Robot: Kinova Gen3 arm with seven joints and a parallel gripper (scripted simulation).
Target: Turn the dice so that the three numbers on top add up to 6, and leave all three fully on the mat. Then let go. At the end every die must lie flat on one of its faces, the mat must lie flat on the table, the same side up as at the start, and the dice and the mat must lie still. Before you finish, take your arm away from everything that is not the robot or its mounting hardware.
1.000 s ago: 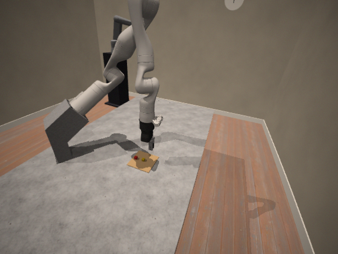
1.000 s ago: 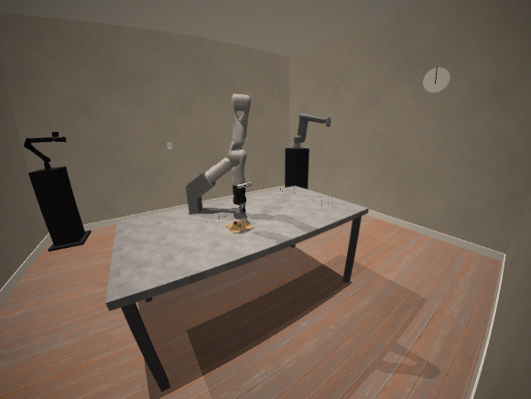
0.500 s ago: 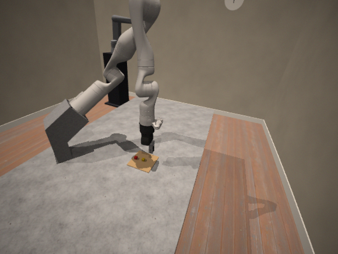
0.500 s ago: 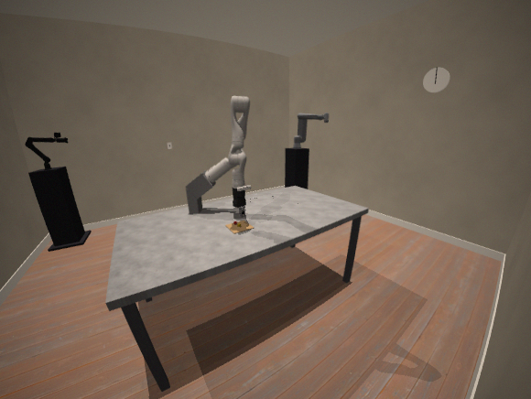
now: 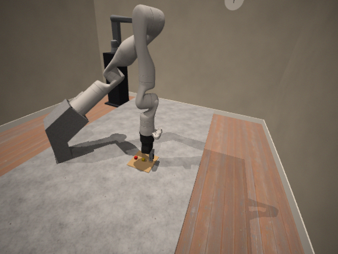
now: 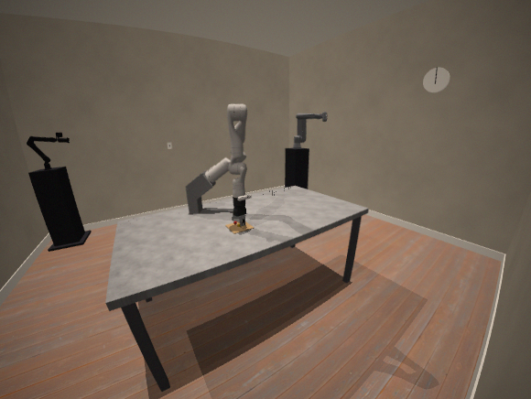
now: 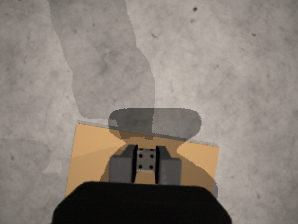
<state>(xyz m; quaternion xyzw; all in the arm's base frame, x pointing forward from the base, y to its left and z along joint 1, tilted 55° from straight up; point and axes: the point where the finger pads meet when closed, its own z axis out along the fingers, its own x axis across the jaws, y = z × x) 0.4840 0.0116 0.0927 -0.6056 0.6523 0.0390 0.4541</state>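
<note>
Right now my hand is 5 cm past the yellow die and 4 cm above it. The rest, counted from my hand: tan mat 5 cm behind, 5 cm below; then white die 1 cm below; then red die 10 cm behind, 1 cm to the right, 4 cm below.
</note>
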